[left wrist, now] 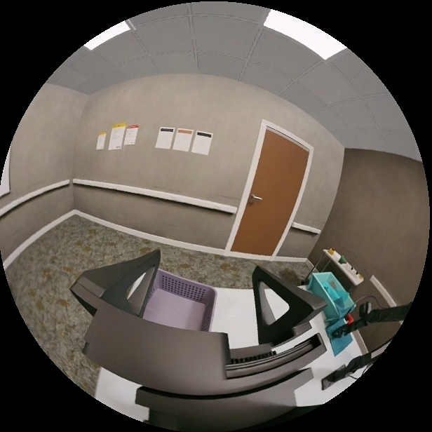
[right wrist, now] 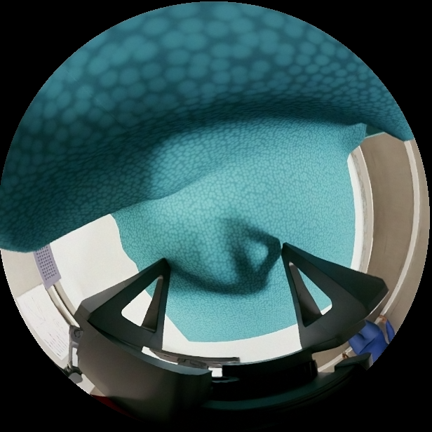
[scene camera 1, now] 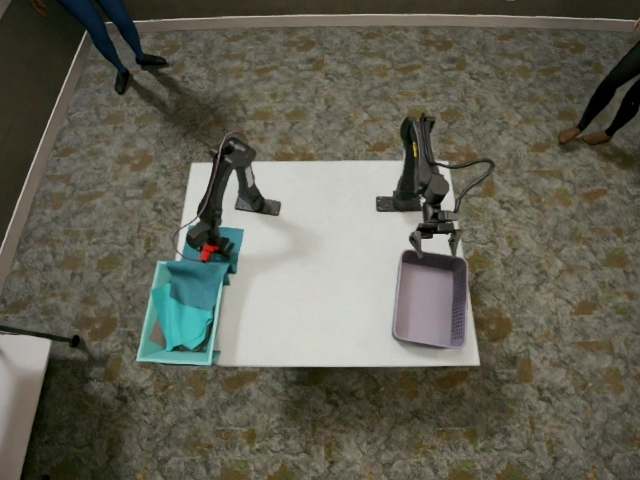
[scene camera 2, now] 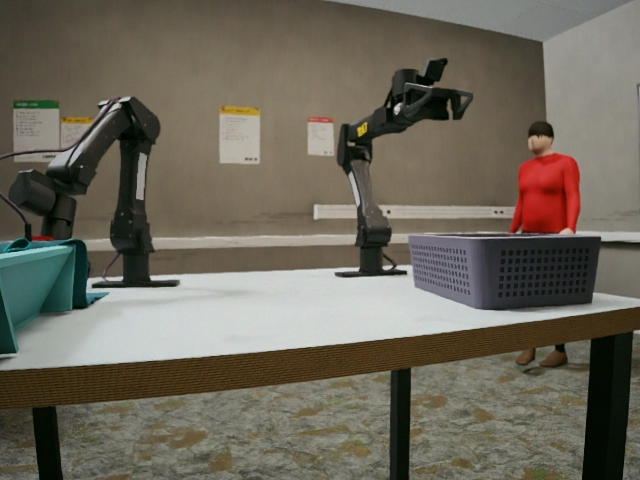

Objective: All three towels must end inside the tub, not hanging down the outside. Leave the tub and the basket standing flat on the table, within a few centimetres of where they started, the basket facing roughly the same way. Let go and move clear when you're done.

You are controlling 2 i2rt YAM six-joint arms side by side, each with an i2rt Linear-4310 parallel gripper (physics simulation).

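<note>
The dark teal towel [scene camera 1: 199, 281] [scene camera 2: 80, 273] [right wrist: 210, 170] is draped over the tub's rear rim, partly inside and partly outside on the table. A turquoise towel [scene camera 1: 188, 320] lies crumpled inside the tub [scene camera 1: 149, 315] [scene camera 2: 31, 289] [left wrist: 320, 285]. A grey-brown patch of cloth [scene camera 1: 157, 333] shows beneath it. My right gripper [scene camera 1: 223, 248] [right wrist: 221, 259] is open just above the outside part of the dark teal towel; the tub hides it in scene camera 2. My left gripper [scene camera 1: 436, 253] [scene camera 2: 433, 111] [left wrist: 209, 264] is open and empty, high near the basket's rear edge.
The empty purple basket [scene camera 1: 429, 299] [scene camera 2: 480, 268] [left wrist: 175, 311] [right wrist: 47, 265] stands flat at the picture's right on the white table [scene camera 1: 310, 289] [scene camera 2: 248, 315]. The tub stands at the table's left edge. A side table [scene camera 1: 23, 387] is farther left. People stand beyond the table.
</note>
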